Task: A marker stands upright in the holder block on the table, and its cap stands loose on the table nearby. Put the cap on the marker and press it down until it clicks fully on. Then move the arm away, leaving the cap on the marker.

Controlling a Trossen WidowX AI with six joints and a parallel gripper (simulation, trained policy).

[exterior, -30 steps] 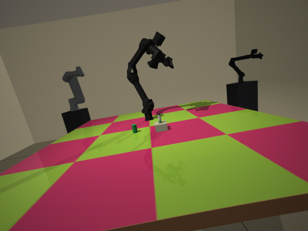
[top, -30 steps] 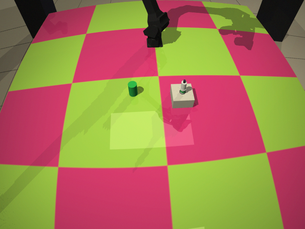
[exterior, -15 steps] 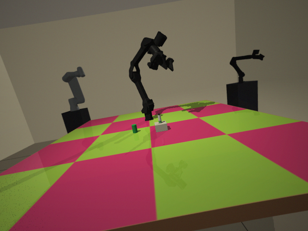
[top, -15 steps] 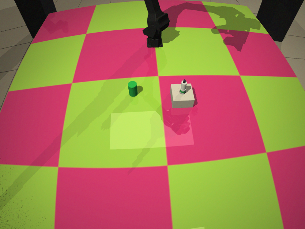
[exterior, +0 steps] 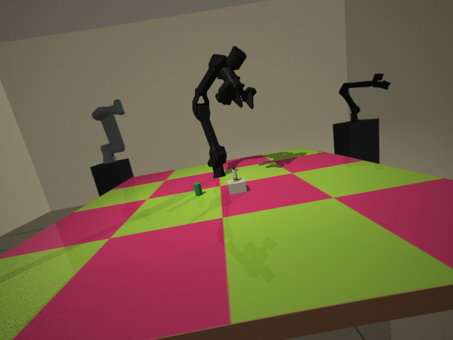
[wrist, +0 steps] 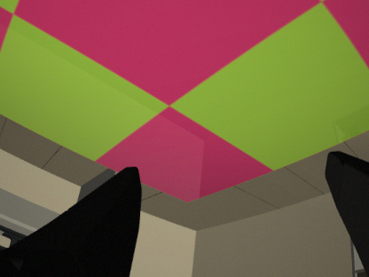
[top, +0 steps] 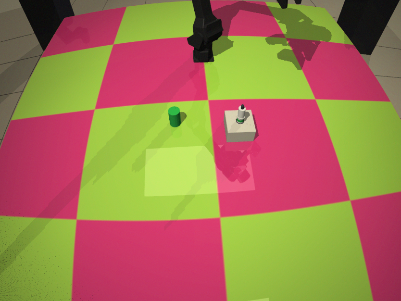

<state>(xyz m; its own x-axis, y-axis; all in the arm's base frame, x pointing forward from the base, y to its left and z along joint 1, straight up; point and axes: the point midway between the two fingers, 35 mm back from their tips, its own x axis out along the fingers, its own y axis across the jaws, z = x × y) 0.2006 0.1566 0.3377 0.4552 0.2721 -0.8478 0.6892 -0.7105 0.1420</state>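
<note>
Right now my gripper tip is 280 mm above the green cap, 250 mm to the left of it and 60 mm short of it. From my gripper tip the other things lie so: holder block: 290 mm below, 100 mm to the right, 90 mm ahead.
</note>
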